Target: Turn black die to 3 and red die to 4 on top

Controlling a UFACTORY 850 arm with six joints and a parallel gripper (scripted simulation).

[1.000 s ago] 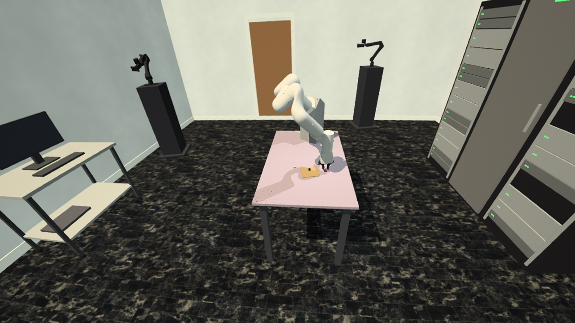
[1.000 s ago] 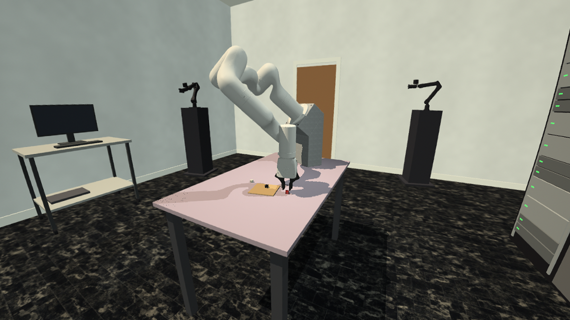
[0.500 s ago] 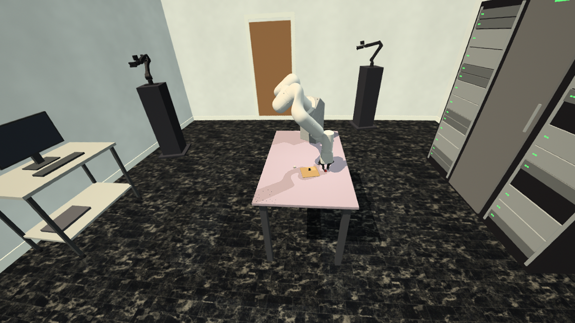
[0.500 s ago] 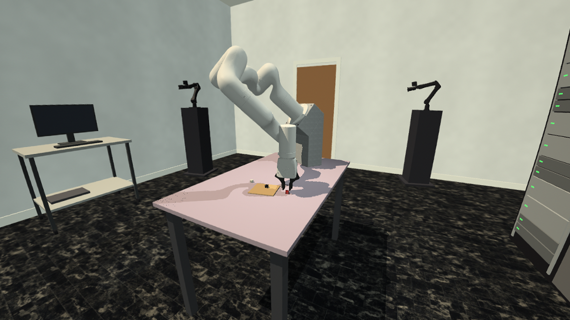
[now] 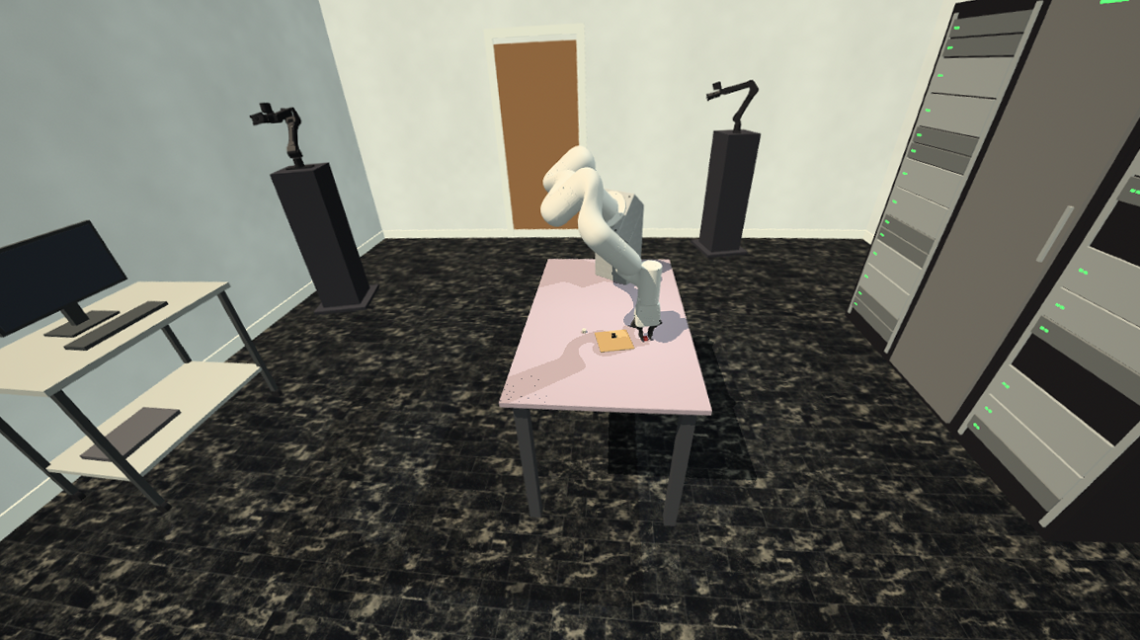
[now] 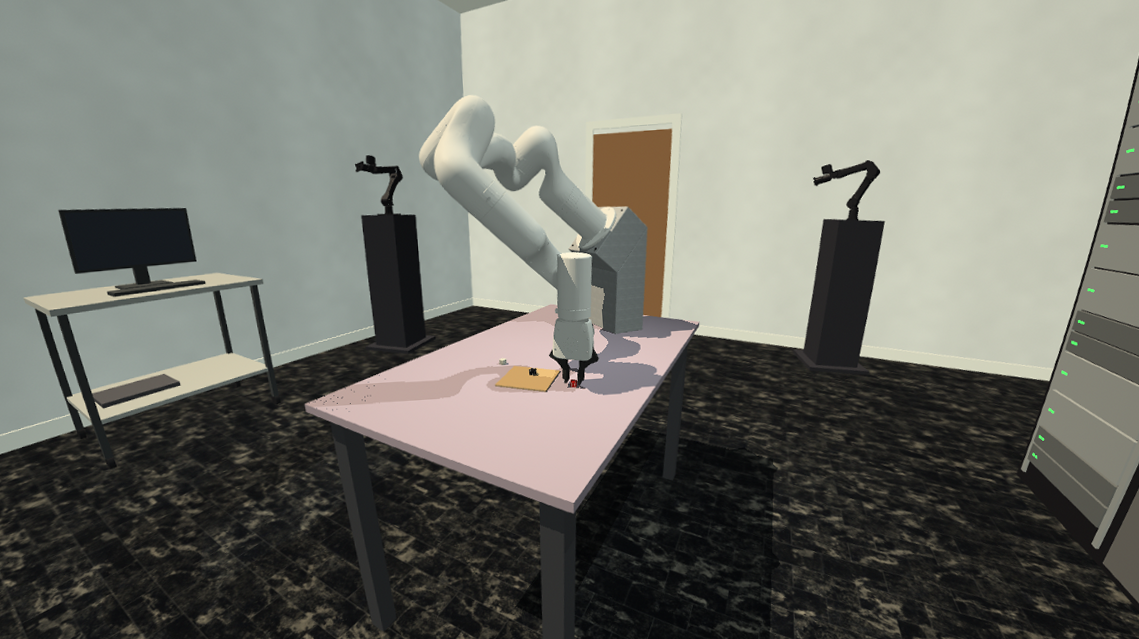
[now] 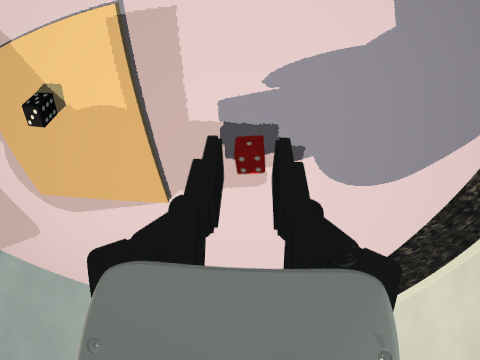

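The red die is 20 mm below my hand. Also, from my hand: mat: 20 mm behind, 130 mm to the right, 30 mm below; white die: 110 mm behind, 240 mm to the right, 20 mm below; black die: 40 mm behind, 130 mm to the right, 20 mm below.
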